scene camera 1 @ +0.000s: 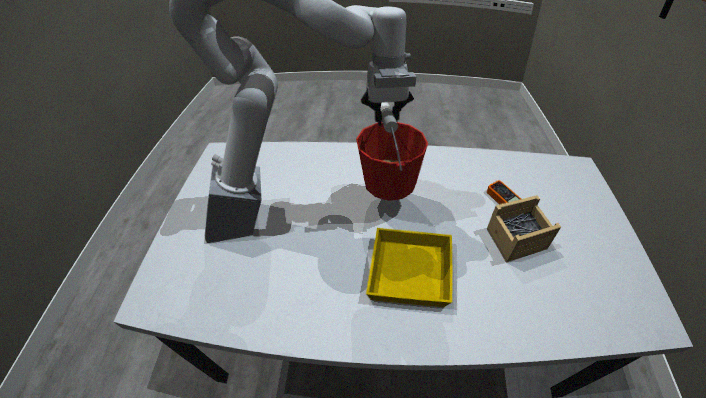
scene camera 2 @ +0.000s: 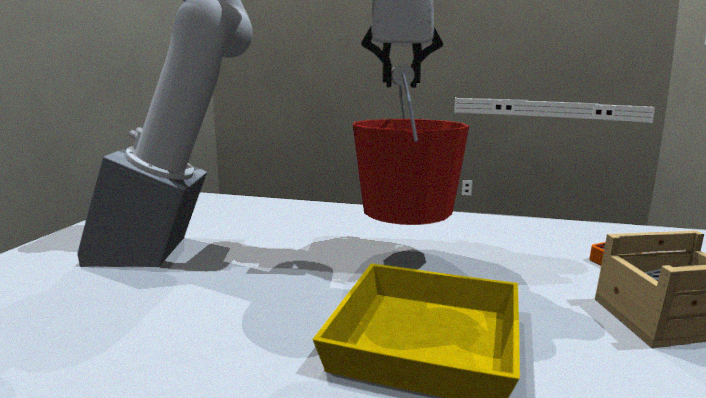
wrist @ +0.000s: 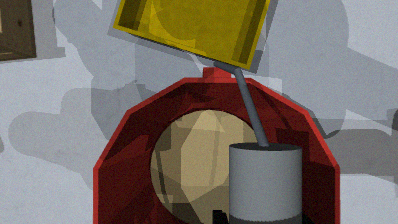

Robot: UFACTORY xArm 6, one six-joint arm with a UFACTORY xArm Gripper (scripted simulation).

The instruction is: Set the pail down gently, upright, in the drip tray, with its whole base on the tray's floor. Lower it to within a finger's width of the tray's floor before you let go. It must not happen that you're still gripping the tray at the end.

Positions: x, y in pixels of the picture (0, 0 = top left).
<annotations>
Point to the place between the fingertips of the gripper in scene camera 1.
386, 122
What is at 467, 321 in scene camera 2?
A yellow drip tray.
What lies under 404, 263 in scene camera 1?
A yellow drip tray.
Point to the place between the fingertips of the gripper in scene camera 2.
401, 87
</annotations>
